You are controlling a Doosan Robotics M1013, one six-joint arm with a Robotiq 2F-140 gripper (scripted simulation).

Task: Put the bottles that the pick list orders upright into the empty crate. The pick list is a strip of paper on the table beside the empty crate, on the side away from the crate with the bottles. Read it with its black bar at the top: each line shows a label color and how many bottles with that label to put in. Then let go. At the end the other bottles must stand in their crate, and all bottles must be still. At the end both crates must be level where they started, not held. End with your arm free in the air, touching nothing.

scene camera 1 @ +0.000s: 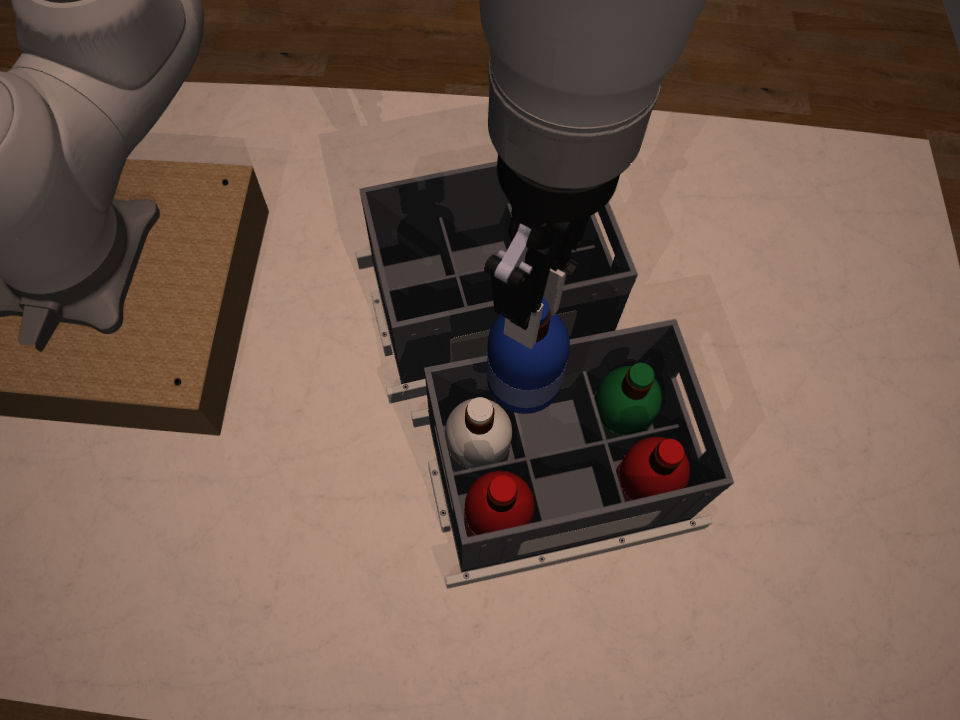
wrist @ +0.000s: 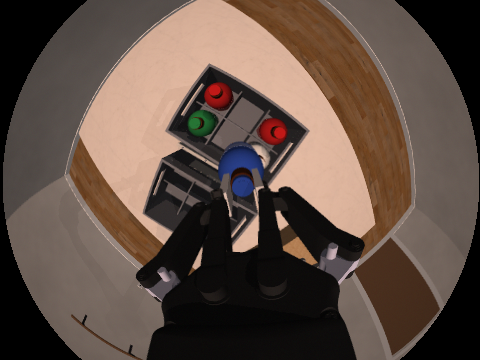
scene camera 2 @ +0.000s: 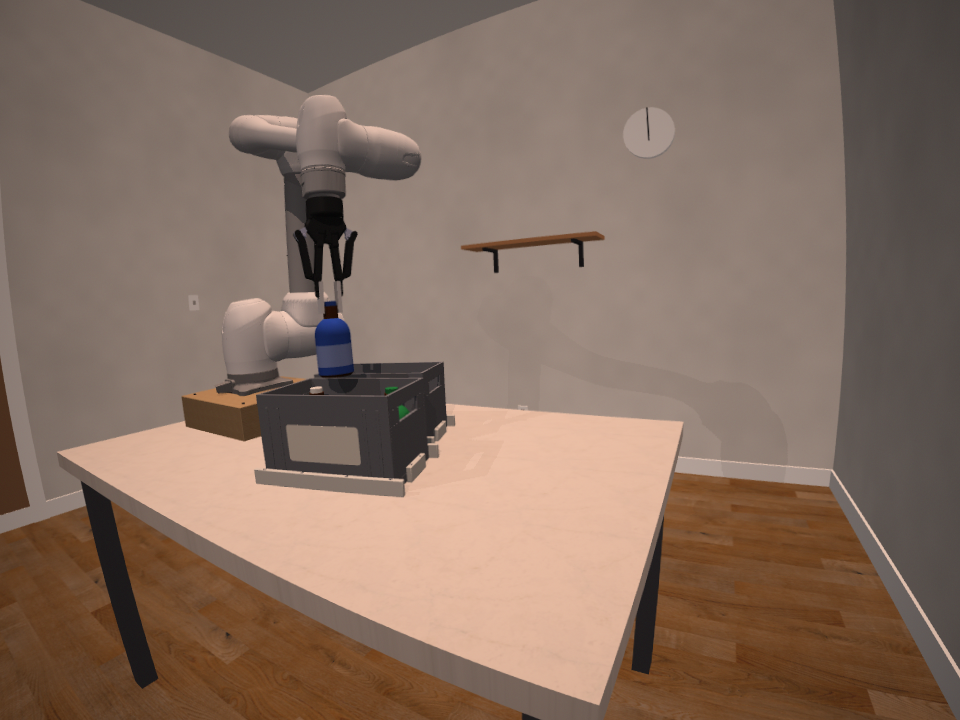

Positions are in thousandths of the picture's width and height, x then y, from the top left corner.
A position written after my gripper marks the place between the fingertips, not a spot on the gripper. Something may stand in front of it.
In view: my gripper (scene camera 1: 554,447), a green bottle (scene camera 1: 651,563) and a blue bottle (scene camera 1: 544,528).
The blue bottle shows as well in the wrist view (wrist: 497,443) and in scene camera 2 (scene camera 2: 347,477). My gripper is seen too in the wrist view (wrist: 505,501) and in scene camera 2 (scene camera 2: 344,435).
